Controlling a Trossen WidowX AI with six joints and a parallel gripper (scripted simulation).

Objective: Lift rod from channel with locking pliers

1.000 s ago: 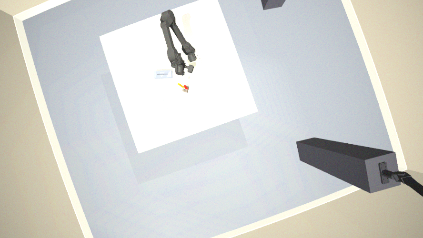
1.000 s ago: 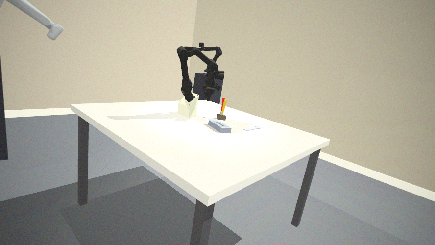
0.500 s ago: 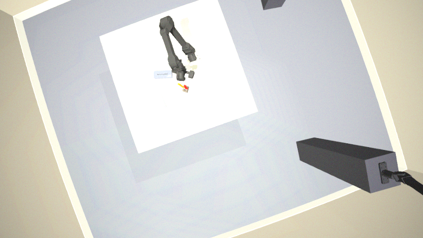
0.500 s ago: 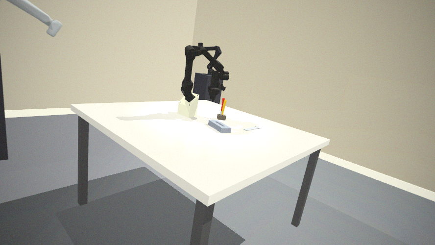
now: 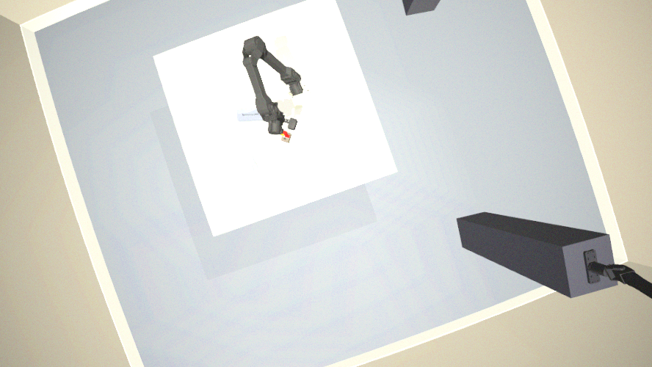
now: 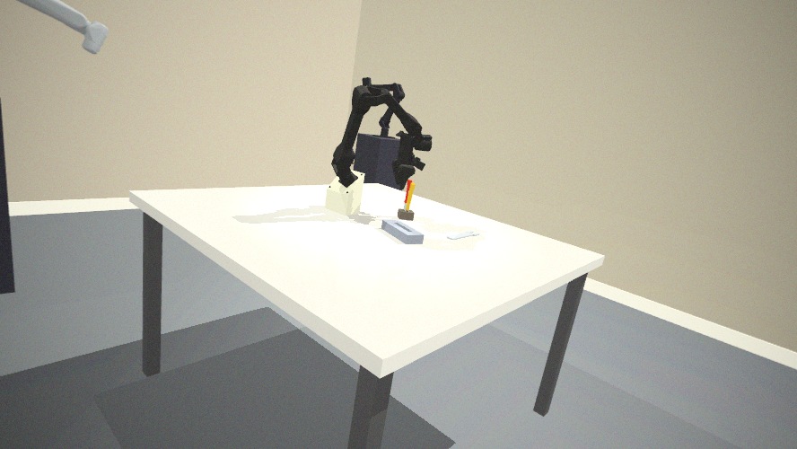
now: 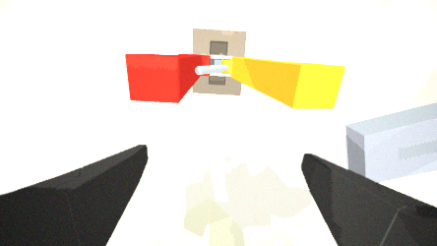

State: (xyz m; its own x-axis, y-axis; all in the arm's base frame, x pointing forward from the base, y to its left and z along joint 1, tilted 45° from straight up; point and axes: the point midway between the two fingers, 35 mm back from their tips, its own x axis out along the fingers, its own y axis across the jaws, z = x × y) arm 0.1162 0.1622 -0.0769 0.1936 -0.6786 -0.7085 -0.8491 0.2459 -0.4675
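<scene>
My gripper tip is 20 mm short of the brown holster, 40 mm to the right of it and 120 mm above it. Also, from my gripper tip: channel block 210 mm ahead, 150 mm to the right, 110 mm below; rod 270 mm ahead, 150 mm to the left, 130 mm below.
</scene>
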